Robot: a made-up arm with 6 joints.
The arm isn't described. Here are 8 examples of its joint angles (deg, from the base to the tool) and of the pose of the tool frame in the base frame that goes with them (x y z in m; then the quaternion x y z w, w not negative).
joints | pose
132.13 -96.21 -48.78 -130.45 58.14 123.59 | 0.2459 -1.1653 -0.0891 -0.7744 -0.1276 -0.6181 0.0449
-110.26 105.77 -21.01 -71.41 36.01 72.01 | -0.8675 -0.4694 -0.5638 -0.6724 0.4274 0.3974 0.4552
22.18 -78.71 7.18 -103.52 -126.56 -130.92 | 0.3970 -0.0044 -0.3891 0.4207 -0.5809 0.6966 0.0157
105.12 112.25 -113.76 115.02 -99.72 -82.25 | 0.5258 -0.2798 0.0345 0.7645 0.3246 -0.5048 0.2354
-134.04 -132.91 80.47 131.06 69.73 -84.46 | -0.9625 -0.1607 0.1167 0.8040 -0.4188 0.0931 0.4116
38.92 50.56 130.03 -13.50 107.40 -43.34 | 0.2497 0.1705 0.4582 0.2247 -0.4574 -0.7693 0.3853
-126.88 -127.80 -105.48 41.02 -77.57 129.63 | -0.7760 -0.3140 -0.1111 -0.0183 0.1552 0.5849 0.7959
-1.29 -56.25 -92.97 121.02 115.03 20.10 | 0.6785 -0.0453 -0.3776 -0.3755 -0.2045 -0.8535 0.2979
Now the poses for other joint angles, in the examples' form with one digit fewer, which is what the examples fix.
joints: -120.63 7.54 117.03 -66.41 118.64 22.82
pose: 0.522 -0.291 0.077 0.597 0.158 -0.579 0.533
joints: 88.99 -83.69 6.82 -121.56 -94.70 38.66
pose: 0.171 0.014 -0.158 -0.402 0.356 -0.179 0.824
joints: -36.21 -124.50 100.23 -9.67 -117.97 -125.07
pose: 0.419 0.213 -0.059 0.337 0.831 -0.094 0.432
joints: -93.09 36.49 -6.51 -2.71 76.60 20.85
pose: -0.460 0.395 0.196 0.266 0.514 0.373 0.725
